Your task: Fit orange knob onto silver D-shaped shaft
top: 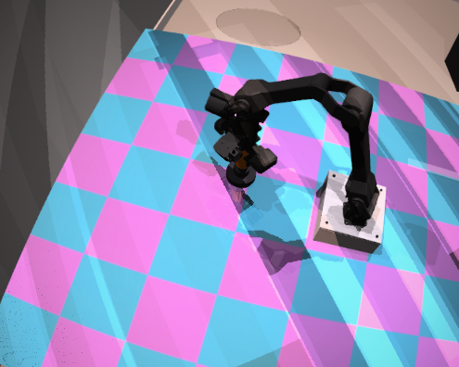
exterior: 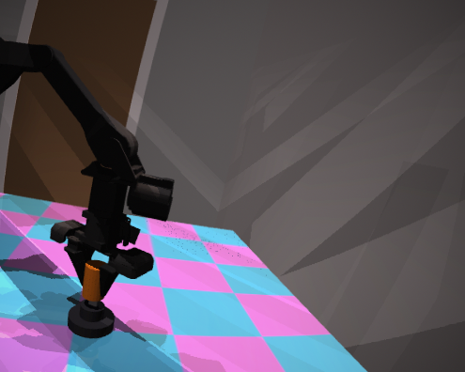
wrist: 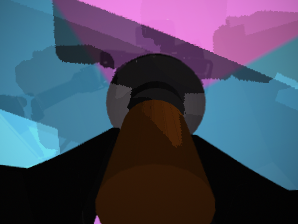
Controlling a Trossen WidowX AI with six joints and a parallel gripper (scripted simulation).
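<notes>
My gripper tip is now 3 cm below the orange knob. Round my gripper tip: round pedestal: 4 cm below.
</notes>
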